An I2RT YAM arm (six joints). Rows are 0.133 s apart.
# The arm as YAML. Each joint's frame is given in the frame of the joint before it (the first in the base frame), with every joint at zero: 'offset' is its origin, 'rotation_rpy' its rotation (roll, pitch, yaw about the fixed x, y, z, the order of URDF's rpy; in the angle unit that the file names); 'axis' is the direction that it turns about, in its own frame. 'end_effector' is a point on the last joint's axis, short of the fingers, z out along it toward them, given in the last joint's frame.
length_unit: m
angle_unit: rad
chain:
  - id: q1
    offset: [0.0, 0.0, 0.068]
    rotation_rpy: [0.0, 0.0, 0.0]
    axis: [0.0, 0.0, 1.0]
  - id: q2
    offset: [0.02, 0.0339, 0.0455]
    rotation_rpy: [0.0, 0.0, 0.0]
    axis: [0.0, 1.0, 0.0]
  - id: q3
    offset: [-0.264, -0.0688, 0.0]
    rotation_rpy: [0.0, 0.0, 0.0]
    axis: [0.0, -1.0, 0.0]
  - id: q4
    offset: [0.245, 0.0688, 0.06]
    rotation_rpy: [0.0, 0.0, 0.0]
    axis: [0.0, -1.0, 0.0]
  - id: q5
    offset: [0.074, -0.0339, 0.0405]
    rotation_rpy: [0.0, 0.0, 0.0]
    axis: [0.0, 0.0, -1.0]
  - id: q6
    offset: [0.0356, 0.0, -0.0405]
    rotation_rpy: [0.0, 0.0, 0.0]
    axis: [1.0, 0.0, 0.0]
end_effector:
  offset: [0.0, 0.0, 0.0]
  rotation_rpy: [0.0, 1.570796, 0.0]
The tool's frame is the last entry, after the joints.
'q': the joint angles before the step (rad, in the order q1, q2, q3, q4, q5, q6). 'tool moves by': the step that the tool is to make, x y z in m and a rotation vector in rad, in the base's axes. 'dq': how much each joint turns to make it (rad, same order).
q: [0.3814, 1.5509, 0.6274, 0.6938, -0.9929, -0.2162]
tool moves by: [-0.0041, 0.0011, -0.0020, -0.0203, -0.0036, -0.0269]
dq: [0.0114, -0.0150, -0.0140, -0.0208, 0.0420, -0.0186]
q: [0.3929, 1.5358, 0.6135, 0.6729, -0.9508, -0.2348]
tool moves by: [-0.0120, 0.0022, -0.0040, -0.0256, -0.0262, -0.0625]
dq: [0.0305, -0.0363, -0.0514, 0.0164, 0.0985, -0.0161]
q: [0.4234, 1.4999, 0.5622, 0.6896, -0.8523, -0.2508]
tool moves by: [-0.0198, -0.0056, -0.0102, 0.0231, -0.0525, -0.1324]
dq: [0.0259, -0.0361, -0.1282, 0.1800, 0.1553, 0.0432]
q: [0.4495, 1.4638, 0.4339, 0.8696, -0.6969, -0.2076]
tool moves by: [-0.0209, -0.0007, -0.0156, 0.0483, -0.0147, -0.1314]
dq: [0.0547, 0.0186, -0.1240, 0.2188, 0.1803, 0.0712]
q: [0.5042, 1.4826, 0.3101, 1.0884, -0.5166, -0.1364]
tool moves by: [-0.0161, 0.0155, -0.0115, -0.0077, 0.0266, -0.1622]
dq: [0.1246, 0.0295, -0.0426, 0.0586, 0.2849, 0.0362]
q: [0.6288, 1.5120, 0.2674, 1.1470, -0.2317, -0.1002]
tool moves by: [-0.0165, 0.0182, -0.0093, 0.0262, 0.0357, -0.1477]
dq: [0.1392, 0.0545, -0.0178, 0.0683, 0.2813, 0.0715]
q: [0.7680, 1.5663, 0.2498, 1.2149, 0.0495, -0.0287]
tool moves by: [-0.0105, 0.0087, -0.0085, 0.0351, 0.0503, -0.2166]
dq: [0.0982, 0.0442, -0.0033, 0.0184, 0.3059, 0.0985]
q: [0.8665, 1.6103, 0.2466, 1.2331, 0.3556, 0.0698]
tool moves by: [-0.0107, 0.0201, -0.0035, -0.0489, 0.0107, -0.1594]
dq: [0.1172, 0.0324, 0.0531, -0.0793, 0.2764, 0.0265]
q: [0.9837, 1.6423, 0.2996, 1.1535, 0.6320, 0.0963]
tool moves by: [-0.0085, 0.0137, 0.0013, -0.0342, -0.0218, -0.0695]
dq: [0.0716, 0.0191, 0.0372, -0.0286, 0.1455, -0.0112]
